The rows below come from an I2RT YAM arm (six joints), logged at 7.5 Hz.
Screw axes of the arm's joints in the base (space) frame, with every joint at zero. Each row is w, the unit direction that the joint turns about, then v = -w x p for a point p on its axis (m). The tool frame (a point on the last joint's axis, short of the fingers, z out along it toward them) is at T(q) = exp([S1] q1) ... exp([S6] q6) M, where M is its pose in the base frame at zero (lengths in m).
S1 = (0, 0, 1, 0, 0, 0)
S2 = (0, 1, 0, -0.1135, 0, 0.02)
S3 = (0, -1, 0, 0.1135, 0, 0.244)
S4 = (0, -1, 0, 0.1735, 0, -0.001)
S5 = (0, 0, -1, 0, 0.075, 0)
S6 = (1, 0, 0, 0, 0.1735, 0)
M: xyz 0.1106 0 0.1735 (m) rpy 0 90 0 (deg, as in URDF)
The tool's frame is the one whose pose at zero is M.
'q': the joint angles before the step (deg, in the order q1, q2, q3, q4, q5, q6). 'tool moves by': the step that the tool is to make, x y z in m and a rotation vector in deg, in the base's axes. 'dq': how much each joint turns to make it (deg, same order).
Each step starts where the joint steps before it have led.
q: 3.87 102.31 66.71 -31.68 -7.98 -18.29
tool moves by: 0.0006 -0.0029 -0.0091 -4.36 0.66 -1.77
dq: -0.01 1.09 -0.63 0.78 4.65 0.00
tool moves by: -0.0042 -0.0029 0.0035 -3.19 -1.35 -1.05
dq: -0.08 -1.54 -1.24 0.83 3.39 -0.35
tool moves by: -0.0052 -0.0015 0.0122 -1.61 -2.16 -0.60
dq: 0.00 -2.71 -0.67 0.01 1.84 -0.16
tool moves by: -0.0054 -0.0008 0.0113 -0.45 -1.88 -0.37
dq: 0.00 -2.54 -0.57 -0.13 0.68 0.08
